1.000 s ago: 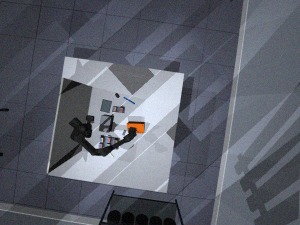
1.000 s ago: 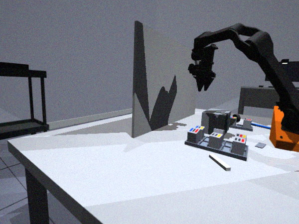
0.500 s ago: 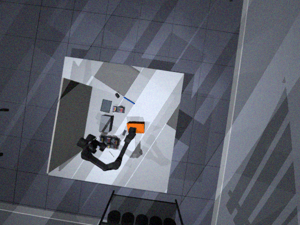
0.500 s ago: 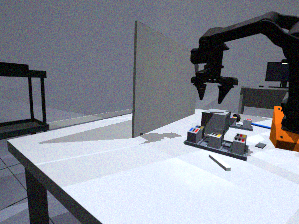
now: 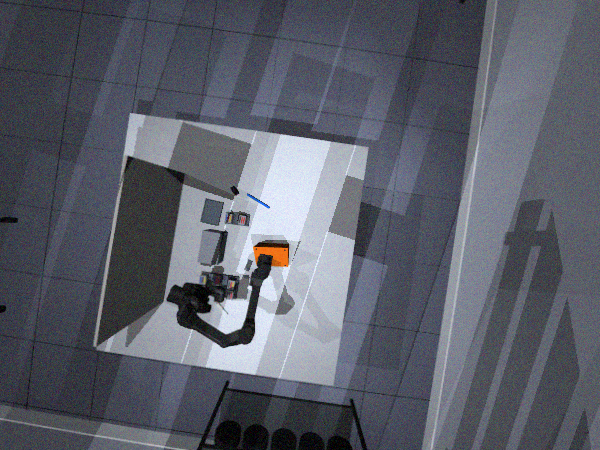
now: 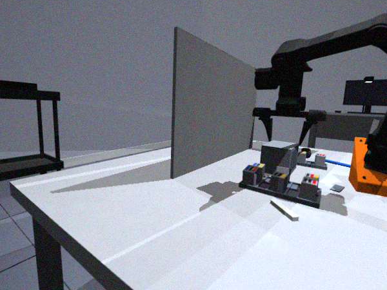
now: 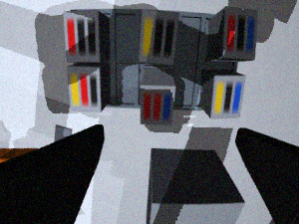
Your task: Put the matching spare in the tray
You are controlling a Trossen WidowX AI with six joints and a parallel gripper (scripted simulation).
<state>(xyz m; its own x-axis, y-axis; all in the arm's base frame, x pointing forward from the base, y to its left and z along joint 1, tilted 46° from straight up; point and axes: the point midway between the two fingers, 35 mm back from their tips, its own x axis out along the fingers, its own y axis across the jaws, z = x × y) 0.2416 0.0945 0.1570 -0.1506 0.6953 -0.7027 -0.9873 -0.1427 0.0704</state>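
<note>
My gripper tip is now 10 mm to the left of the dark grey spare block and 90 mm above it. The rest, counted from my gripper tip: grey mounted unit 50 mm ahead, 170 mm to the right, 80 mm below; then rack 10 mm behind, 30 mm to the left, 120 mm below; then tall grey panel 290 mm ahead, 170 mm to the right, 90 mm above.
</note>
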